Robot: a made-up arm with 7 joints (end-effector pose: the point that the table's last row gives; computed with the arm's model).
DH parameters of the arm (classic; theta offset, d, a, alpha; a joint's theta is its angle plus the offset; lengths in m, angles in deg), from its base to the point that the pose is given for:
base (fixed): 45 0 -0.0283 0
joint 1: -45 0.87 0.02 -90
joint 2: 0 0.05 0.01 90
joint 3: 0 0.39 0.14 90
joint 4: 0 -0.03 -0.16 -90
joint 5: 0 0.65 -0.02 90
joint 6: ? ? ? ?
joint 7: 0 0 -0.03 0
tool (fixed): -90 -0.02 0 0
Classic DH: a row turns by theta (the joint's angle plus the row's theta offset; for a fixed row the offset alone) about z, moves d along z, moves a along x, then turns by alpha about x.
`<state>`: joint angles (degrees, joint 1 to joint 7).
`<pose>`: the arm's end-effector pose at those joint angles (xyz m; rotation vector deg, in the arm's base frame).
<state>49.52 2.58 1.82 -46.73 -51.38 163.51 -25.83</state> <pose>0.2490 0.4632 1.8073 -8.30 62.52 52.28</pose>
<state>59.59 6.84 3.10 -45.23 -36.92 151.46 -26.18</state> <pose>0.1827 0.5492 1.7822 -7.44 81.67 67.38</pose>
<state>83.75 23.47 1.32 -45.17 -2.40 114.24 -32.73</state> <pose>-0.0040 0.8243 1.5906 -36.29 148.09 59.75</pose>
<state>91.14 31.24 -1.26 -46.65 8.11 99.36 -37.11</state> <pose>-0.0847 0.9262 1.4559 56.62 -166.83 -35.38</pose>
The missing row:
joint 6: 0 0 0.03 90
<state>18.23 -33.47 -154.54 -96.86 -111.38 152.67 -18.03</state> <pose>-0.6741 -0.5978 0.8909 -128.44 -71.87 83.40</pose>
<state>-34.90 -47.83 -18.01 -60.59 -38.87 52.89 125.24</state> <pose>-0.2224 -0.0103 1.9465 80.12 -140.00 45.25</pose>
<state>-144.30 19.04 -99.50 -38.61 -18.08 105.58 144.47</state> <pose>-0.5363 0.0633 1.8736 -87.67 -58.28 -44.31</pose>
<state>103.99 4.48 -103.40 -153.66 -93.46 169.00 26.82</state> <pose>0.4755 0.0505 0.7640 31.50 145.60 -11.88</pose>
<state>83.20 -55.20 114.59 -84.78 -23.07 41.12 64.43</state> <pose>-0.8478 -0.6310 0.9118 -8.12 95.44 72.99</pose>
